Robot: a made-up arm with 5 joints. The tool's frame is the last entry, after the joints. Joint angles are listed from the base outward. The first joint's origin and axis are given. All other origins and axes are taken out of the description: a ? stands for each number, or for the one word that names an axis. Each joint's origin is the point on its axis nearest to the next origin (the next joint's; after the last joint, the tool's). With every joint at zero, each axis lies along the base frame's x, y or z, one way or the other. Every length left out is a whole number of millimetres.
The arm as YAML. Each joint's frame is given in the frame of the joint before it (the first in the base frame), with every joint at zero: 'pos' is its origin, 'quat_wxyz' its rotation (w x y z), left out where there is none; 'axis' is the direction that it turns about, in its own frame. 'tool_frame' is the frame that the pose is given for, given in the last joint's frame.
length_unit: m
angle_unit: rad
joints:
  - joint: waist
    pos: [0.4, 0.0, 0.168]
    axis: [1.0, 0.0, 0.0]
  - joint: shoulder
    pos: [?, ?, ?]
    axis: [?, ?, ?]
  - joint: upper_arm
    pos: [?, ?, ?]
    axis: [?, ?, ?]
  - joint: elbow
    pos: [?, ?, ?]
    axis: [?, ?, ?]
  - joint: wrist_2
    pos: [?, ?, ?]
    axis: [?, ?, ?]
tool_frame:
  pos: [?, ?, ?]
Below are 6 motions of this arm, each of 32 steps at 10 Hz.
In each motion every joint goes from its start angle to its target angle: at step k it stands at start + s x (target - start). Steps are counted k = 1, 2, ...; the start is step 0. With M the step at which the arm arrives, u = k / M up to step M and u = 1 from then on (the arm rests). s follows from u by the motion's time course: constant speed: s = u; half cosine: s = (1 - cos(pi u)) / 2; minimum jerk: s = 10 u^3 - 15 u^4 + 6 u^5.
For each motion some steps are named. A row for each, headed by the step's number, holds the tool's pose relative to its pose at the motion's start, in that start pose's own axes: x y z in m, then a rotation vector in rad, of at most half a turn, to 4 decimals.
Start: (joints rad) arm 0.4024 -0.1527 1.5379 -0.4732 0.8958
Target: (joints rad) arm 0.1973 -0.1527 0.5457 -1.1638 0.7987
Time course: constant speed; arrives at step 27
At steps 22, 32:
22: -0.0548 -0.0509 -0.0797 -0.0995 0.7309 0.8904
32: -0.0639 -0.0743 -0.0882 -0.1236 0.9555 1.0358

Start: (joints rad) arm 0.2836 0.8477 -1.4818 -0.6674 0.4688
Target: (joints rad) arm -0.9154 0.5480 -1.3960 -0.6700 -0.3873
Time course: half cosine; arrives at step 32
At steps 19, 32:
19: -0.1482 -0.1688 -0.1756 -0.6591 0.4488 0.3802
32: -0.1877 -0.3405 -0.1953 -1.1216 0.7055 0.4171

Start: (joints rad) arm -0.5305 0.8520 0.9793 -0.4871 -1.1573
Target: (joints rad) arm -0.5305 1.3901 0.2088 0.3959 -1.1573
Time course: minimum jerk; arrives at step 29
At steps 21, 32:
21: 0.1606 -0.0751 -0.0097 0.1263 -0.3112 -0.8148
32: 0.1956 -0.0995 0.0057 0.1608 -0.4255 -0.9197

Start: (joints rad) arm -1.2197 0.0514 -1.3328 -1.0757 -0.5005
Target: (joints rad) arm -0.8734 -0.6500 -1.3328 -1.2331 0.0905
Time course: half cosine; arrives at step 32
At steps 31, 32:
31: -0.1339 0.1683 0.1220 0.0177 -0.8361 0.8999
32: -0.1344 0.1686 0.1222 0.0180 -0.8380 0.9022

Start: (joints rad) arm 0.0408 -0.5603 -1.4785 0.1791 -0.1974
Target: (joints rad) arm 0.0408 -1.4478 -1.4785 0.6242 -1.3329
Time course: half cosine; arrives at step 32
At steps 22, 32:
22: -0.3065 -0.2040 -0.0820 -0.2292 0.9331 0.2708
32: -0.3713 -0.3004 -0.0777 -0.3469 1.1896 0.3134

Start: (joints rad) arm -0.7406 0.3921 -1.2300 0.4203 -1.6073
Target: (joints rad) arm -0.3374 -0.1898 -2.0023 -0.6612 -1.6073
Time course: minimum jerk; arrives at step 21
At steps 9, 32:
9: -0.0335 -0.1856 -0.0125 -0.5920 0.0510 -0.1790
32: -0.1192 -0.3544 0.1556 -1.6287 0.0626 -0.4365

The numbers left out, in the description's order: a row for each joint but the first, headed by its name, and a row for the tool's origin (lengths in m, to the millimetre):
shoulder: xyz 0.0 -0.077 -0.033, axis 0.0 -1.0 0.0
upper_arm: xyz 0.0 0.0 -0.187, axis 1.0 0.0 0.0
elbow: xyz 0.0 0.215 -0.011, axis 0.0 0.0 -1.0
wrist_2: xyz -0.194 -0.046 0.0, axis 0.0 -1.0 0.0
tool: xyz 0.11 0.0 -0.066

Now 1 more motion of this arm.
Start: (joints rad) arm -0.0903 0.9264 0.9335 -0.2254 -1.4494
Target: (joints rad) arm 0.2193 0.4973 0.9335 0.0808 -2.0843
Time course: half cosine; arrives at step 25
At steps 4, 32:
4: -0.0024 0.0148 -0.0058 0.0503 0.0403 0.0071
32: -0.0908 0.2538 0.0193 0.7196 0.6728 0.3987

